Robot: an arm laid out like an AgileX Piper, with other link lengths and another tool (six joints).
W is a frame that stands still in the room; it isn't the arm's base.
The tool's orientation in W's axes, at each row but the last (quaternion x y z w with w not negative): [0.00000 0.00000 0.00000 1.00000]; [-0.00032 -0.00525 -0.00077 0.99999]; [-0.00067 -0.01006 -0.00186 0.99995]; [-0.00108 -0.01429 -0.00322 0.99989]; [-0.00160 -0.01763 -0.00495 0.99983]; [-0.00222 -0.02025 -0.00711 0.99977]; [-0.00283 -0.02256 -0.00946 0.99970]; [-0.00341 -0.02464 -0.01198 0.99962]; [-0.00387 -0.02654 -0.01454 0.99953]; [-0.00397 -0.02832 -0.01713 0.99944]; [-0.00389 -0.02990 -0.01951 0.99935]
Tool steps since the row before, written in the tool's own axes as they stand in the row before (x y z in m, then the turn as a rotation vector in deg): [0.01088 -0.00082 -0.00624 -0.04 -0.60 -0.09]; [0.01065 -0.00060 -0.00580 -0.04 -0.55 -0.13]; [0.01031 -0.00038 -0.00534 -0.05 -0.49 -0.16]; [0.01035 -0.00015 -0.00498 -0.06 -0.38 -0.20]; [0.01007 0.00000 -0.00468 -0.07 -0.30 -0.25]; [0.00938 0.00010 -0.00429 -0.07 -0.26 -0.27]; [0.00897 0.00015 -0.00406 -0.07 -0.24 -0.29]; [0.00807 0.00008 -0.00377 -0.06 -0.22 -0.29]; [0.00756 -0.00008 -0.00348 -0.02 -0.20 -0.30]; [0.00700 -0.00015 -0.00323 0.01 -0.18 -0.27]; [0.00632 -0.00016 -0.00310 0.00 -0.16 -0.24]
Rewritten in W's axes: [0.01088 -0.00082 -0.00624 -0.04 -0.60 -0.09]; [0.01071 -0.00062 -0.00569 -0.04 -0.55 -0.13]; [0.01041 -0.00043 -0.00513 -0.05 -0.49 -0.16]; [0.01049 -0.00023 -0.00468 -0.06 -0.38 -0.20]; [0.01023 -0.00011 -0.00432 -0.06 -0.30 -0.25]; [0.00955 -0.00005 -0.00391 -0.06 -0.26 -0.27]; [0.00915 -0.00004 -0.00365 -0.06 -0.24 -0.29]; [0.00825 -0.00014 -0.00337 -0.05 -0.22 -0.29]; [0.00773 -0.00033 -0.00307 -0.01 -0.20 -0.30]; [0.00716 -0.00042 -0.00283 0.02 -0.18 -0.27]; [0.00648 -0.00043 -0.00271 0.01 -0.16 -0.24]
